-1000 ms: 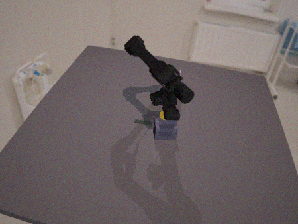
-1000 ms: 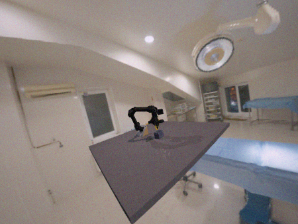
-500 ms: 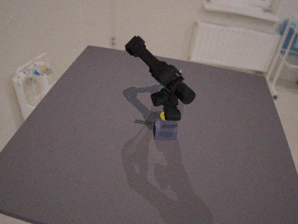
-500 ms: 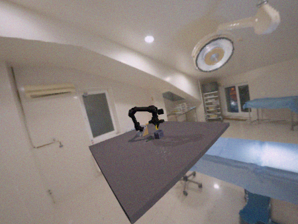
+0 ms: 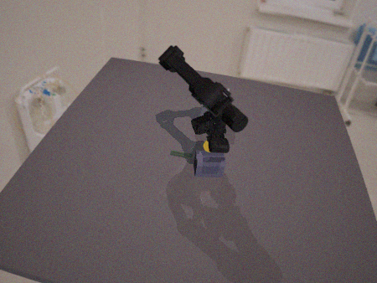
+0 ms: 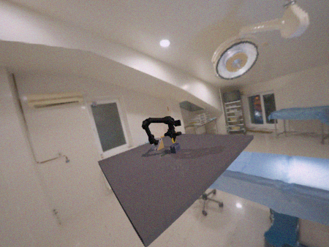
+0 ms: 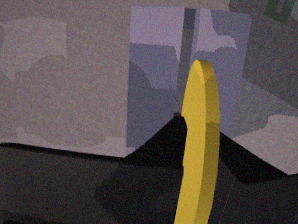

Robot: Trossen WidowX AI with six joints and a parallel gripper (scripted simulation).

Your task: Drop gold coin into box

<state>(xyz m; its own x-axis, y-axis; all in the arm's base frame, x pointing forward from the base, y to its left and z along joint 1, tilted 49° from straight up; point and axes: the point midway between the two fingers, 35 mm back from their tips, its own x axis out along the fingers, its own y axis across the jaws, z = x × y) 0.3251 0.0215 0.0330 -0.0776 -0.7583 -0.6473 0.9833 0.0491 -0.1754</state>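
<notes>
Now: the gold coin 20 mm above my gripper tip.
</notes>
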